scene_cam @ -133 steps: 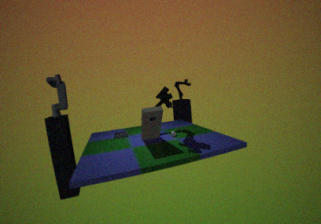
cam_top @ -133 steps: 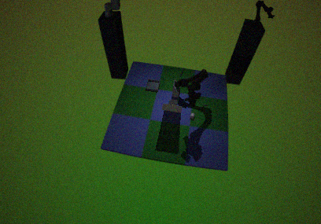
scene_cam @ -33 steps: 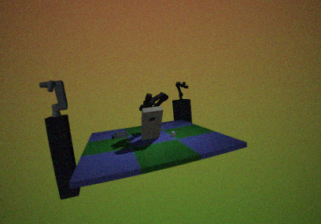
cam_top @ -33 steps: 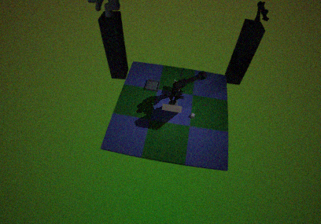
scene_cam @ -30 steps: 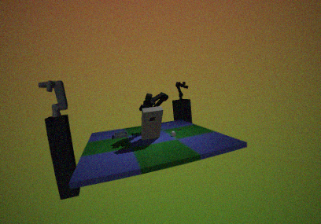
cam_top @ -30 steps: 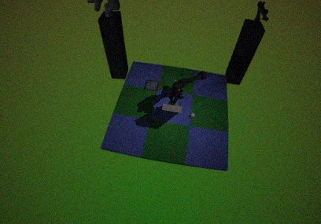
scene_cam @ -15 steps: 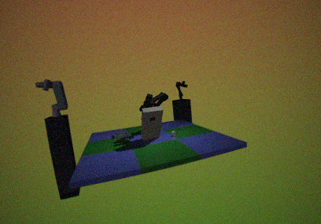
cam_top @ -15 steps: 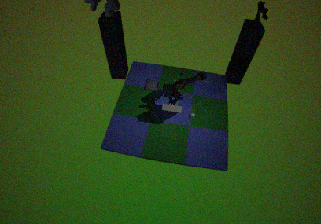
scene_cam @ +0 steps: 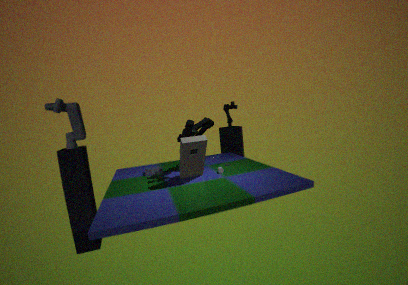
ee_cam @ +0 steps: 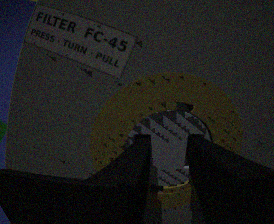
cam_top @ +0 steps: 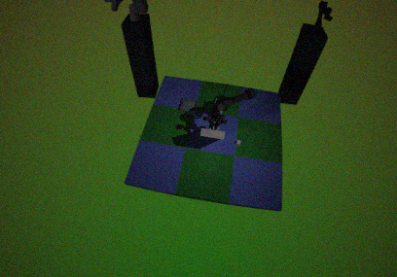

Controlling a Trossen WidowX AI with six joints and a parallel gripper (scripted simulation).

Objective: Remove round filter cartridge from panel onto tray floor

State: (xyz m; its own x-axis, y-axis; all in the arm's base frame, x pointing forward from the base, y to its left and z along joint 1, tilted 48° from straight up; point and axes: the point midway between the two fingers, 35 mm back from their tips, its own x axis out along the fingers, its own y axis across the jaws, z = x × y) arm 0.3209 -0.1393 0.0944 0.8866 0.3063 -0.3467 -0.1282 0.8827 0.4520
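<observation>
Right now my gripper tip is 1 cm short of the round filter cartridge and 1 cm above it. The rest, counted from my gripper tip: grey service panel 4 cm behind, 8 cm below; then grey tray 44 cm behind, 25 cm to the right, 24 cm below.
</observation>
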